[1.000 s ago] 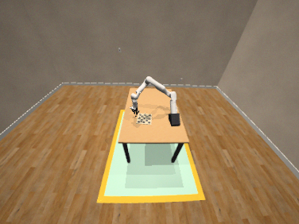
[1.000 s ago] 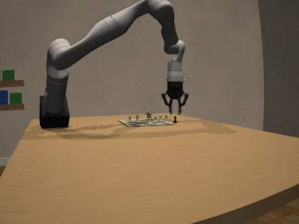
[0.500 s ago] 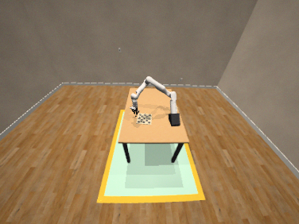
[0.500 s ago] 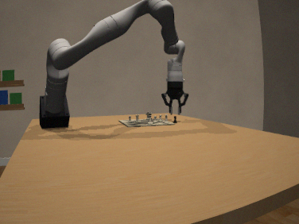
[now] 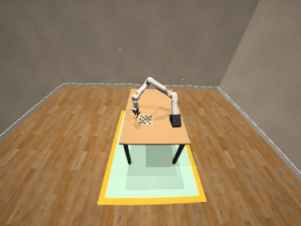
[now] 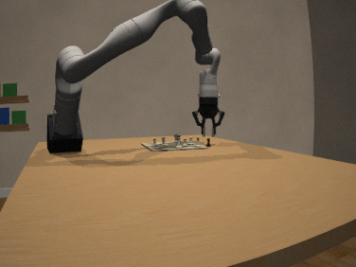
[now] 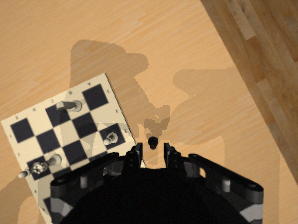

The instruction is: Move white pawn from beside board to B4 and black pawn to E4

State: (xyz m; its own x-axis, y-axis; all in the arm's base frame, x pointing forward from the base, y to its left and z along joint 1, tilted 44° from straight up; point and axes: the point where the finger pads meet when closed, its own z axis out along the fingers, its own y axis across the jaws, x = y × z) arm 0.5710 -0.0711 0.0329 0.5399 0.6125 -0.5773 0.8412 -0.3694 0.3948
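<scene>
Right now the black pawn is 40 mm below my hand. From my hand the other things lie so: chessboard 130 mm behind, 60 mm to the left, 50 mm below.
</scene>
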